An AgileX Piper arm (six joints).
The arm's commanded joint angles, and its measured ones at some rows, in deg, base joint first. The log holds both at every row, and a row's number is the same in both.
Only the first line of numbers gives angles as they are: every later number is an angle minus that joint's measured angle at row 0.
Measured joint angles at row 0:
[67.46, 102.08, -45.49, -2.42, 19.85, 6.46]
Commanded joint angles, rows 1 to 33:
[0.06, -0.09, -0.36, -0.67, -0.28, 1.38]
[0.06, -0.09, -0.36, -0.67, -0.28, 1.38]
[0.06, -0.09, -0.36, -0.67, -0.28, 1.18]
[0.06, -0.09, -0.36, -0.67, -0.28, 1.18]
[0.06, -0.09, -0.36, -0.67, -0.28, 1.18]
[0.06, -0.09, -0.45, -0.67, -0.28, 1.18]
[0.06, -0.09, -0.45, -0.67, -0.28, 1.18]
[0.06, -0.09, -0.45, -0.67, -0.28, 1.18]
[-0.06, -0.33, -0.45, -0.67, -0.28, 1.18]
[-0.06, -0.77, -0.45, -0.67, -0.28, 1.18]
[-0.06, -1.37, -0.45, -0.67, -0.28, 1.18]
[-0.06, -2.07, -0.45, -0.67, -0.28, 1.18]
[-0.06, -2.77, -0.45, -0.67, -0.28, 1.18]
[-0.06, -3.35, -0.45, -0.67, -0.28, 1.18]
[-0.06, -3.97, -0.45, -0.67, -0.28, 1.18]
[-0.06, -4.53, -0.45, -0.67, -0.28, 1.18]
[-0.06, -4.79, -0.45, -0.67, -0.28, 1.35]
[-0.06, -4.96, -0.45, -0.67, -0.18, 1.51]
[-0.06, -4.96, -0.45, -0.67, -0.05, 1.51]
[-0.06, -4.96, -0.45, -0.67, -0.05, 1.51]
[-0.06, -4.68, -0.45, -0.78, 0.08, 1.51]
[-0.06, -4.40, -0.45, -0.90, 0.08, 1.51]
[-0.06, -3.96, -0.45, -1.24, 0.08, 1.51]
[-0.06, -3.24, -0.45, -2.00, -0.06, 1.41]
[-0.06, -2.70, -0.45, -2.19, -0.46, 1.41]
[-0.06, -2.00, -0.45, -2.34, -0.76, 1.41]
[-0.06, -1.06, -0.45, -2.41, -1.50, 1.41]
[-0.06, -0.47, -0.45, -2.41, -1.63, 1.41]
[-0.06, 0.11, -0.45, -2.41, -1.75, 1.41]
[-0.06, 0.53, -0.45, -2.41, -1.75, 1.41]
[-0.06, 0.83, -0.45, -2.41, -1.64, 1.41]
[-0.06, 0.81, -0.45, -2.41, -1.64, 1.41]
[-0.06, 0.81, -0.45, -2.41, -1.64, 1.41]
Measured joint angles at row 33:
[0.00, 0.37, -0.11, -1.56, -1.17, 1.27]
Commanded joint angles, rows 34 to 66:
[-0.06, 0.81, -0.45, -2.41, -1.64, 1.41]
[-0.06, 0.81, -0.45, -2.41, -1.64, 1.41]
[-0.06, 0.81, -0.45, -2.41, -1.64, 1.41]
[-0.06, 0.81, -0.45, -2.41, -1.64, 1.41]
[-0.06, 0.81, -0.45, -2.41, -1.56, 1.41]
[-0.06, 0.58, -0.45, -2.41, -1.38, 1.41]
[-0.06, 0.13, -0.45, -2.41, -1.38, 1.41]
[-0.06, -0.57, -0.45, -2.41, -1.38, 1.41]
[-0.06, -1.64, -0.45, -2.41, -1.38, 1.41]
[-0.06, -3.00, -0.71, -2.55, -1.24, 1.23]
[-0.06, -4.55, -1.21, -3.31, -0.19, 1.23]
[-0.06, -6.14, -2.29, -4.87, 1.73, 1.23]
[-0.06, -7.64, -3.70, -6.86, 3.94, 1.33]
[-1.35, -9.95, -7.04, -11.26, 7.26, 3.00]
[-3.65, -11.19, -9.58, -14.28, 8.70, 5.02]
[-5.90, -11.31, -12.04, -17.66, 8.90, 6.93]
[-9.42, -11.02, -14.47, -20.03, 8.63, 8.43]
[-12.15, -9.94, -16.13, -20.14, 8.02, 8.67]
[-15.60, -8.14, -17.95, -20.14, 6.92, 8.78]
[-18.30, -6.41, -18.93, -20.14, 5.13, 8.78]
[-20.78, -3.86, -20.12, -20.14, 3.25, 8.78]
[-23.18, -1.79, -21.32, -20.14, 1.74, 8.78]
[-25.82, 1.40, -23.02, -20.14, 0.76, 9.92]
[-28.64, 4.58, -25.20, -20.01, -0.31, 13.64]
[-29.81, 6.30, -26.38, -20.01, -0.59, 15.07]
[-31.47, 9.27, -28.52, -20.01, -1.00, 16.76]
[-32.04, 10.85, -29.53, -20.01, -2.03, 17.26]
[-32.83, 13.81, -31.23, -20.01, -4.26, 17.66]
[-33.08, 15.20, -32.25, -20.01, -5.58, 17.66]
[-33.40, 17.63, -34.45, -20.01, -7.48, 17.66]
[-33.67, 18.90, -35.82, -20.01, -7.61, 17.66]
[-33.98, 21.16, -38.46, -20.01, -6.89, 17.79]
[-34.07, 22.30, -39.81, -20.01, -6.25, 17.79]
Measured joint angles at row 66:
[-33.06, 18.58, -35.39, -19.50, -6.06, 17.40]
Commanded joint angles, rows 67 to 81:
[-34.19, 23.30, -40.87, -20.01, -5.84, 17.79]
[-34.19, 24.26, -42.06, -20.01, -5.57, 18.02]
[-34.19, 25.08, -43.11, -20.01, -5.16, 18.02]
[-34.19, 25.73, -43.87, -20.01, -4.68, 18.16]
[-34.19, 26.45, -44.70, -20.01, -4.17, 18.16]
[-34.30, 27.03, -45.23, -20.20, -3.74, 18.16]
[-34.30, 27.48, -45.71, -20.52, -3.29, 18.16]
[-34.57, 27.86, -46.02, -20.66, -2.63, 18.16]
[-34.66, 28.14, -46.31, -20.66, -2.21, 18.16]
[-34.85, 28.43, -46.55, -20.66, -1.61, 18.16]
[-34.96, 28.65, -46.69, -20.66, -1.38, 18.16]
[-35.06, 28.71, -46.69, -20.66, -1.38, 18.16]
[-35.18, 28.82, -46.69, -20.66, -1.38, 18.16]
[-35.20, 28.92, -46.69, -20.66, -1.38, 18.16]
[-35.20, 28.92, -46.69, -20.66, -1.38, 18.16]
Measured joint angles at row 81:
[-34.47, 28.57, -46.27, -19.88, -2.02, 17.90]
